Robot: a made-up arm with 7 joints. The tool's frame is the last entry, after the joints. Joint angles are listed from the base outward.
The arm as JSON. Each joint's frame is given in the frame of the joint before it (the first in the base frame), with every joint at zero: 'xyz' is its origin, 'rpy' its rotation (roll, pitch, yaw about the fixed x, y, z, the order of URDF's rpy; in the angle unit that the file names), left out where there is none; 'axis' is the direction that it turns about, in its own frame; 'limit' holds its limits. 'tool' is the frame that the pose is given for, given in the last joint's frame.
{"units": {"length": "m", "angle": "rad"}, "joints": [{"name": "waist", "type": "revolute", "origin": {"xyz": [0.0, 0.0, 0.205]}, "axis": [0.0, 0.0, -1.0], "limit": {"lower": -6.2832, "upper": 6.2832}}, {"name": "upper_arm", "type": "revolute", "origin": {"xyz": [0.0, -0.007, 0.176]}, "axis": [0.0, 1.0, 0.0], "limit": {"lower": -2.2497, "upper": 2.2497}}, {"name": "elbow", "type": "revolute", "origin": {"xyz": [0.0, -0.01, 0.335]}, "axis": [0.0, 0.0, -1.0], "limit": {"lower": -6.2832, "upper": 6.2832}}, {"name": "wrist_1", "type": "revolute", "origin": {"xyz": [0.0, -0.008, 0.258]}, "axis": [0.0, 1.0, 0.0], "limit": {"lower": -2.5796, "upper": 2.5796}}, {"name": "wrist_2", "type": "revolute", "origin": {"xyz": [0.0, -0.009, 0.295]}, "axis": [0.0, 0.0, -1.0], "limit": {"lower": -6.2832, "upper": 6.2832}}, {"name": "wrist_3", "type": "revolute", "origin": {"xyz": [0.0, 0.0, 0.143]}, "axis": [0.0, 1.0, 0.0], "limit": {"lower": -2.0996, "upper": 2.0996}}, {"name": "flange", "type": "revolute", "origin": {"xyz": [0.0, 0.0, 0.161]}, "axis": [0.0, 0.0, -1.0], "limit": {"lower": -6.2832, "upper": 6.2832}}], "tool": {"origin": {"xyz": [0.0, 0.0, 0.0], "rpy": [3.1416, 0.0, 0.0]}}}
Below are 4 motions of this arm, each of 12 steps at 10 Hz.
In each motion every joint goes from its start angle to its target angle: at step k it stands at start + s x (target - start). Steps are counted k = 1, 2, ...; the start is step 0. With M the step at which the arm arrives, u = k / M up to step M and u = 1 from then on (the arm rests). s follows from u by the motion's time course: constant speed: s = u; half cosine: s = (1 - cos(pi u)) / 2; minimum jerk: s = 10 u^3 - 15 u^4 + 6 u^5.
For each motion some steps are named. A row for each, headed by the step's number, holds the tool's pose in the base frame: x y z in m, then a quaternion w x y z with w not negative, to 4 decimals.
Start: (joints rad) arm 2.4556 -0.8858 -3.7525 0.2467 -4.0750 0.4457 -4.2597
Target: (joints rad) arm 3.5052 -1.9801 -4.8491 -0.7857 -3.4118 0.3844 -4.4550
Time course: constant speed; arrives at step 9
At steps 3, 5, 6, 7, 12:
3: 1.0802 0.2658 0.7586 0.6010 -0.1139 -0.7906 -0.0276
5: 1.1413 -0.1090 0.5018 0.6551 -0.2318 -0.6931 -0.1917
6: 1.0948 -0.3018 0.3546 0.6708 -0.2967 -0.6217 -0.2749
7: 0.9921 -0.4766 0.2018 0.6774 -0.3610 -0.5337 -0.3549
12: 0.6406 -0.7046 -0.0910 0.6620 -0.4717 -0.3090 -0.4936

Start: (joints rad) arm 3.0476 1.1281 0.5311 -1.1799 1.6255 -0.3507 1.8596
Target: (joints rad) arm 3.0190 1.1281 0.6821 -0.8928 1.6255 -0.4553 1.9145
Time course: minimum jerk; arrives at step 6
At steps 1, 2, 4, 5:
1: -0.5251 -0.3442 1.1370 0.3987 -0.8854 0.2250 0.0804
2: -0.5555 -0.3569 1.1294 0.4198 -0.8752 0.2329 0.0603
4: -0.6549 -0.3891 1.0945 0.4867 -0.8346 0.2581 -0.0056
5: -0.6840 -0.3954 1.0816 0.5056 -0.8206 0.2652 -0.0252

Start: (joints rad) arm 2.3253 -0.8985 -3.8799 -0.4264 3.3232 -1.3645 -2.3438
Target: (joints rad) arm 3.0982 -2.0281 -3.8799 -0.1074 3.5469 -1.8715 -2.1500
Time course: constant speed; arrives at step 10
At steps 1, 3, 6, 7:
1: 0.7084 0.5882 0.9475 0.5539 0.5048 0.2519 -0.6123
3: 0.8639 0.5436 0.6923 0.5679 0.3571 0.2011 -0.7139
6: 0.9744 0.3597 0.2936 0.5373 0.1074 0.1883 -0.8151
7: 0.9704 0.2825 0.1661 0.5154 0.0230 0.2019 -0.8325

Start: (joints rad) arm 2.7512 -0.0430 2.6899 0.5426 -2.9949 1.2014 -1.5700
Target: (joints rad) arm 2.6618 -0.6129 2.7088 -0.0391 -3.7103 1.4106 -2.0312
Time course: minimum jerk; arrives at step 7
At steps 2, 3, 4, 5, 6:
2: 0.1810 0.1239 1.4635 0.3021 -0.8884 0.3256 -0.1160
3: 0.2772 0.1143 1.4406 0.3607 -0.9002 0.2352 -0.0640
4: 0.3888 0.1106 1.3934 0.4346 -0.8907 0.1330 -0.0123
5: 0.4780 0.1140 1.3380 0.4988 -0.8648 0.0531 0.0218
6: 0.5236 0.1182 1.3025 0.5338 -0.8447 0.0127 0.0364

